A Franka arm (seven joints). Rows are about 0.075 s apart.
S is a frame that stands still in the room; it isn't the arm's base.
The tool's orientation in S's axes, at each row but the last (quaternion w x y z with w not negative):
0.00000, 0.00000, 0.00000, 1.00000
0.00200, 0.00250, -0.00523, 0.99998
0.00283, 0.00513, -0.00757, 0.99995
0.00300, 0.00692, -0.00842, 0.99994
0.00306, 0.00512, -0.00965, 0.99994
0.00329, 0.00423, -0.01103, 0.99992
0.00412, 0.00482, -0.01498, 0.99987
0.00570, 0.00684, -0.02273, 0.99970
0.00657, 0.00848, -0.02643, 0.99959
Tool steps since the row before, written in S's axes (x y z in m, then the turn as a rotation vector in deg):
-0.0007, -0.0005, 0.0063, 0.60, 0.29, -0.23
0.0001, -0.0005, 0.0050, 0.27, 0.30, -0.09
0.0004, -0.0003, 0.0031, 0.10, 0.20, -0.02
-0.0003, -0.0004, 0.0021, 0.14, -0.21, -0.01
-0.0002, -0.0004, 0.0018, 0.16, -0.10, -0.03
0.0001, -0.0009, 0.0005, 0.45, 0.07, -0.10
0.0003, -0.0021, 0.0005, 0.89, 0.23, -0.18
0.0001, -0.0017, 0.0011, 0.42, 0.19, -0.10
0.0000, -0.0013, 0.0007, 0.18, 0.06, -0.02
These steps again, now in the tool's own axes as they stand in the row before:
0.0007, 0.0005, 0.0063, -0.60, -0.29, -0.23
-0.0001, 0.0004, 0.0050, -0.27, -0.30, -0.09
-0.0004, 0.0003, 0.0031, -0.10, -0.20, -0.02
0.0003, 0.0004, 0.0021, -0.14, 0.21, 0.00
0.0002, 0.0004, 0.0018, -0.16, 0.10, -0.03
-0.0001, 0.0009, 0.0005, -0.45, -0.07, -0.10
-0.0003, 0.0021, 0.0006, -0.89, -0.23, -0.18
-0.0001, 0.0016, 0.0012, -0.42, -0.19, -0.10
0.0000, 0.0013, 0.0008, -0.18, -0.06, -0.02

